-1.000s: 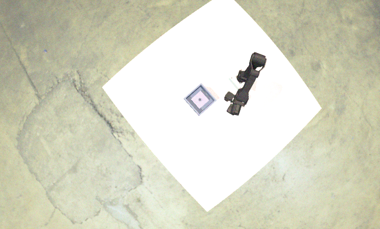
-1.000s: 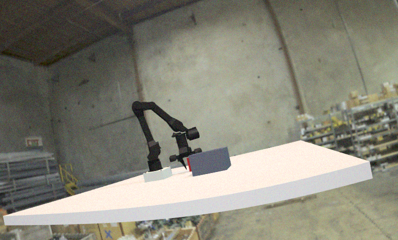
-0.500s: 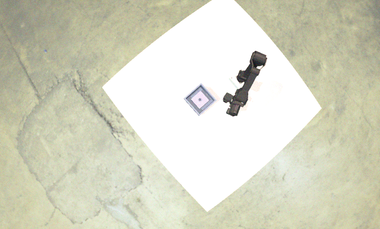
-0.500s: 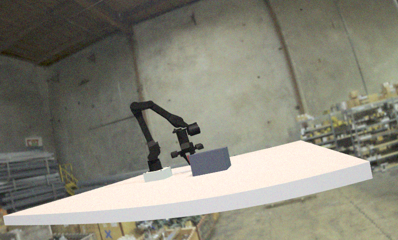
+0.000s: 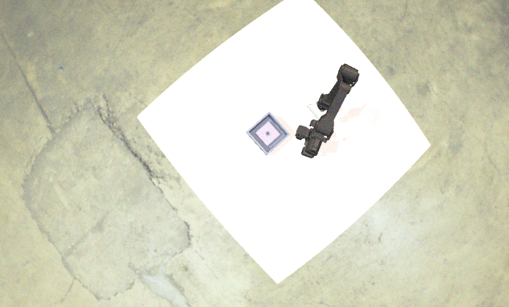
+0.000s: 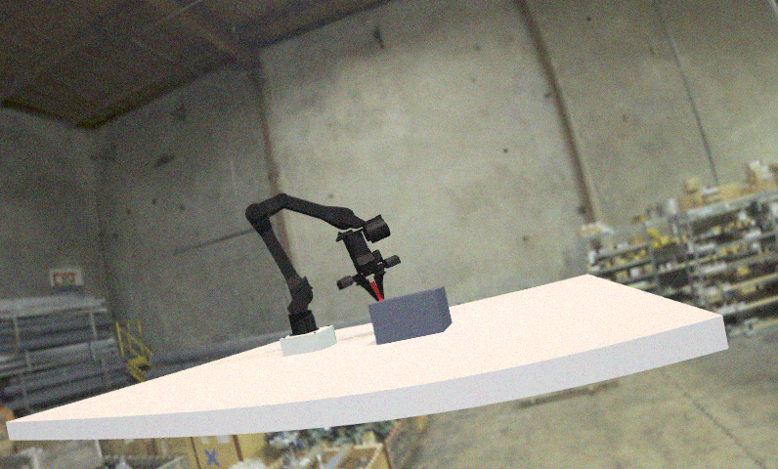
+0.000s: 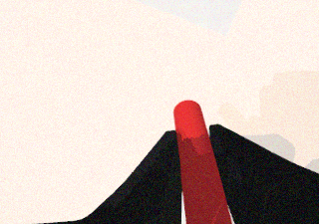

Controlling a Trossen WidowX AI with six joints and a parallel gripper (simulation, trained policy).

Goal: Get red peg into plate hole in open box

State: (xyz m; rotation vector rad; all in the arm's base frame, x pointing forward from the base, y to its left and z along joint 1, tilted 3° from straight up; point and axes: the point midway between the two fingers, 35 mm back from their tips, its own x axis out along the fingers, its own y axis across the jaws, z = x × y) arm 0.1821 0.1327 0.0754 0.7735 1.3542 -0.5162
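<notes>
Right now the pale plate is 15 cm ahead of my gripper tip, 14 cm to the right of it and 5 cm below it. The rest, counted from my gripper tip: red peg (1 cm behind, 2 cm above); then grey box (15 cm ahead, 14 cm to the right, 7 cm below).
</notes>
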